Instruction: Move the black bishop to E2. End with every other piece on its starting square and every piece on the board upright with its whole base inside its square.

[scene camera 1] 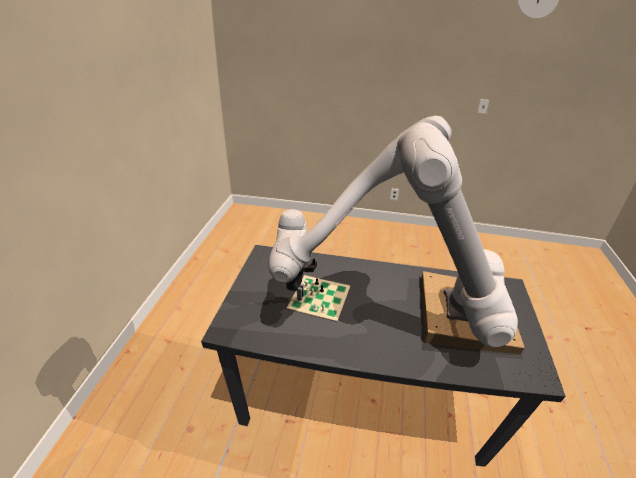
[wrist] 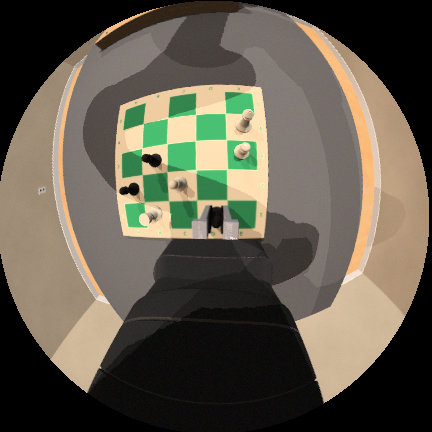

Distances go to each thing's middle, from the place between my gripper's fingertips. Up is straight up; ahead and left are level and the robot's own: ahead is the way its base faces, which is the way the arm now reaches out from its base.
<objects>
Right now the chessboard [scene camera 1: 334,295] is 80 mm behind my hand, 40 mm to the right of it and 20 mm below it.
</objects>
